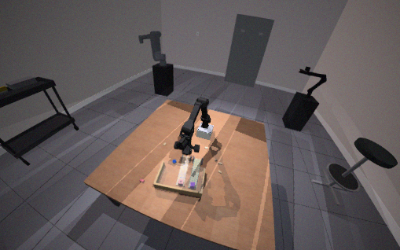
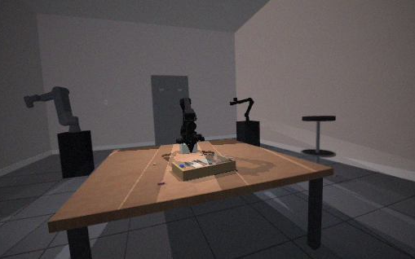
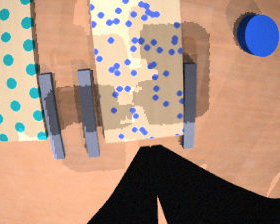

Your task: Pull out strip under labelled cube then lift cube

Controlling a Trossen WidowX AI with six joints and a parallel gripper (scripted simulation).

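Right now my gripper tip is 6 cm short of the blue cube, 8 cm to the left of it and 7 cm above it. From my gripper tip the other things lie so: pink piece: 30 cm ahead, 22 cm to the right, 7 cm below.
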